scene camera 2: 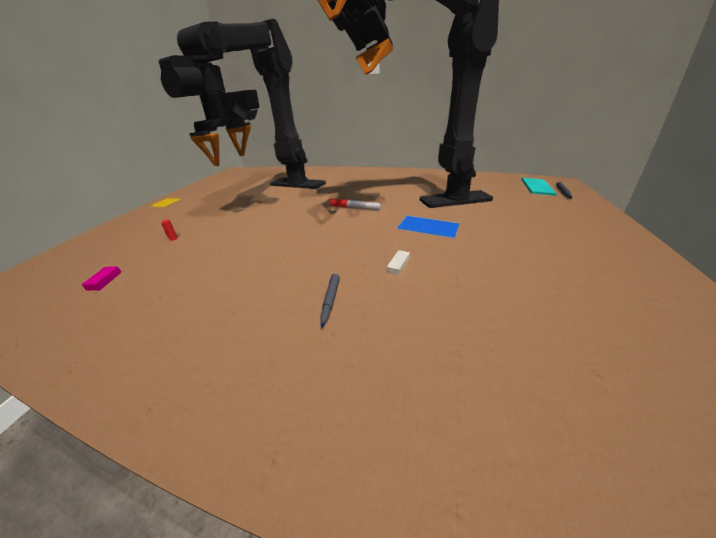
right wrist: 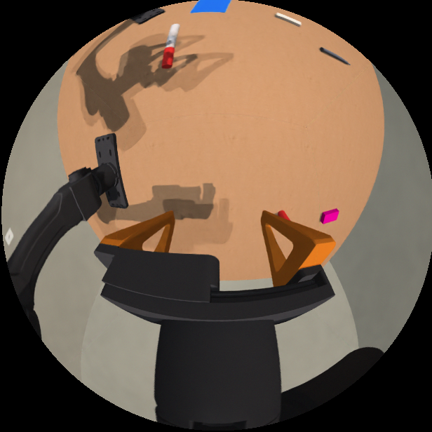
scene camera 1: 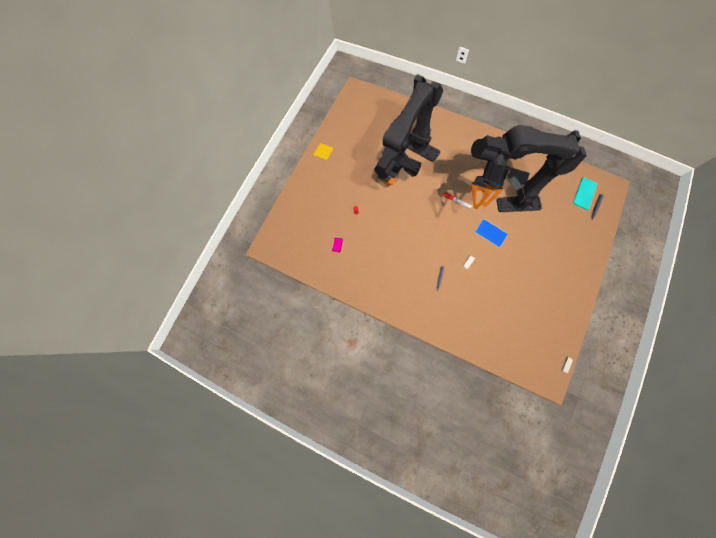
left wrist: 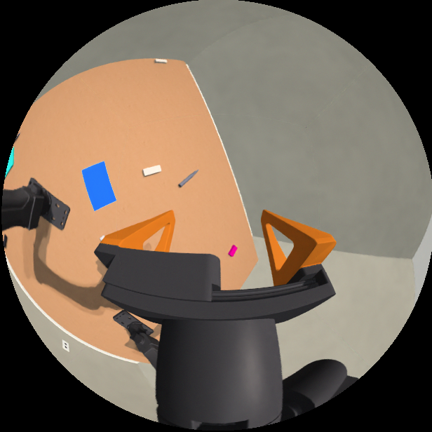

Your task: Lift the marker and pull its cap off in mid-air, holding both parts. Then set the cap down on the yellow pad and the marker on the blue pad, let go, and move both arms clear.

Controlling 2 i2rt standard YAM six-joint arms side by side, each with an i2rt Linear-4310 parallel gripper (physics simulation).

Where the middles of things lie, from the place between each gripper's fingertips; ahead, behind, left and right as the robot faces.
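Blue pad (scene camera 2: 436,227): 15 cm below my right hand, 49 cm to the left of it, 8 cm behind it.
Blue pad relative to my left hand: 330 mm below, 120 mm to the left of it, 110 mm behind it.
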